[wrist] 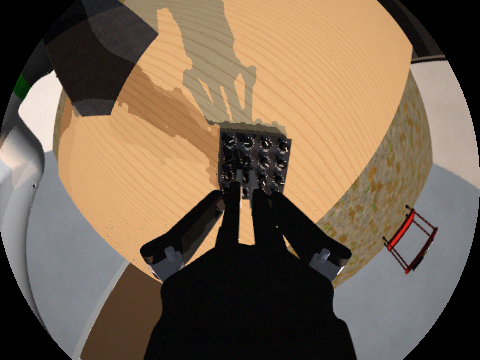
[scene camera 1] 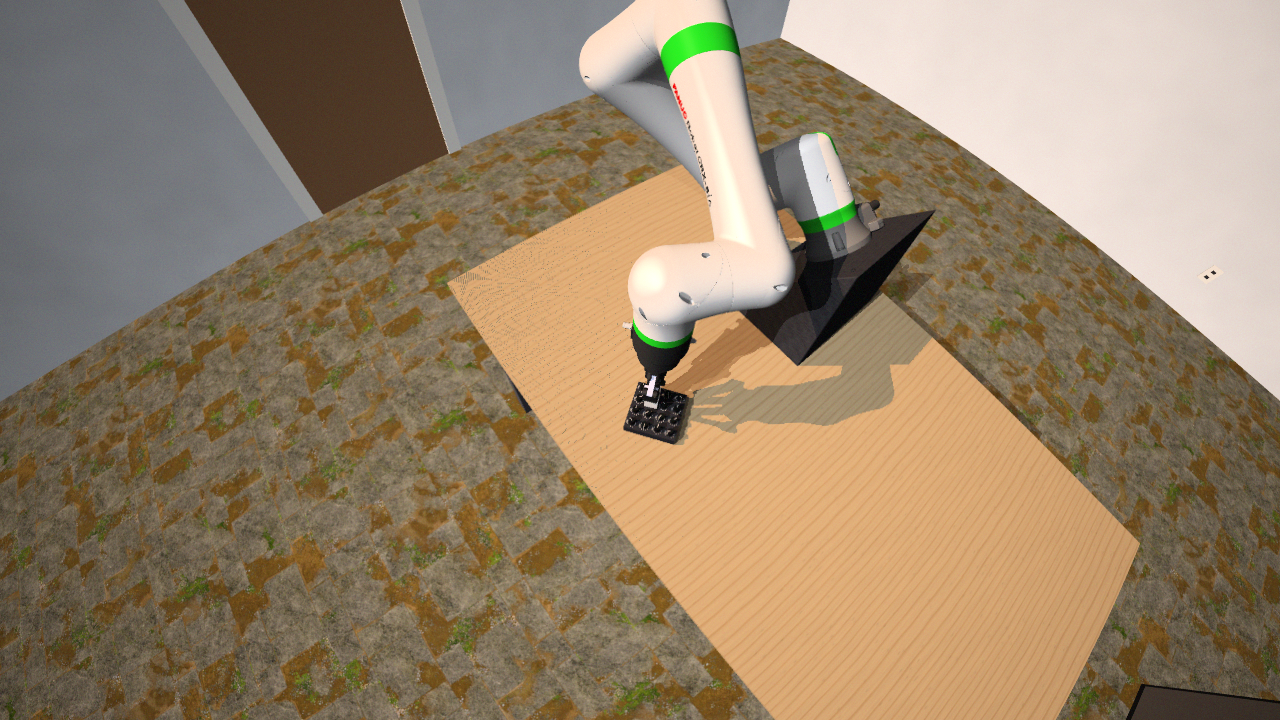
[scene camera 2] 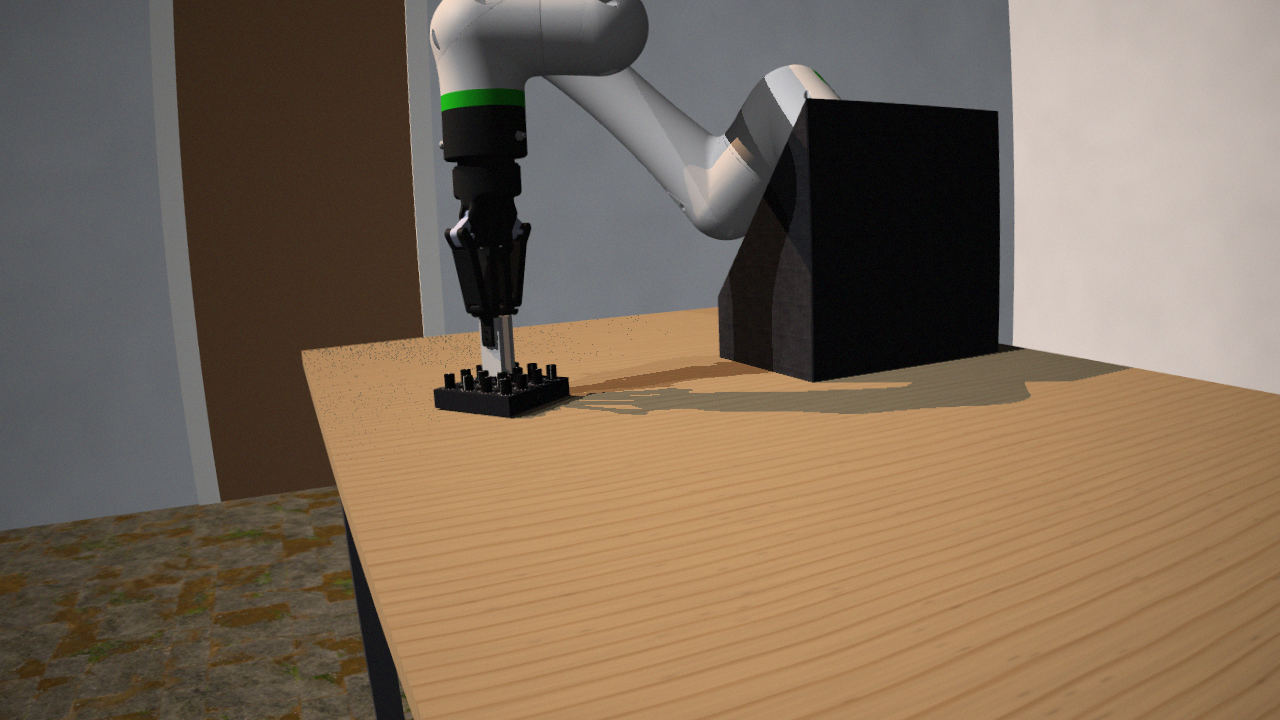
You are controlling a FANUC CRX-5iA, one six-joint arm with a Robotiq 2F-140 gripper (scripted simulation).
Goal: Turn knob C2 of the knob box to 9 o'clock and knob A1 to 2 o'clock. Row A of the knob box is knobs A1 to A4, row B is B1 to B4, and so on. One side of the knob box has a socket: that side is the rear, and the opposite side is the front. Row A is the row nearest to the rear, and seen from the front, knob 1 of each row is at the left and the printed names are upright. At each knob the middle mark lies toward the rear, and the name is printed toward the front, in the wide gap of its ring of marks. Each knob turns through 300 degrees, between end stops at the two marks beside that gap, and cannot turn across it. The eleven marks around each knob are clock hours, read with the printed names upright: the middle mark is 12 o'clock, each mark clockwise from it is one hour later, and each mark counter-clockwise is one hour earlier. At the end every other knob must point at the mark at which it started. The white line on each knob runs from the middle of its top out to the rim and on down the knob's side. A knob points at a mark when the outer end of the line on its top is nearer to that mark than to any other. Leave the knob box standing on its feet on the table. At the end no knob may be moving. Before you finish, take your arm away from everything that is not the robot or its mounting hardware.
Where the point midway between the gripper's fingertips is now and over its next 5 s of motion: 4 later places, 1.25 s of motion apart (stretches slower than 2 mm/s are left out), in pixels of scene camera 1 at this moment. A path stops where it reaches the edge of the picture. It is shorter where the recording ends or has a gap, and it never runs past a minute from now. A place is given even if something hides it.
My gripper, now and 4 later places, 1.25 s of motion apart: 651,401; 653,393; 653,391; 653,389; 652,393
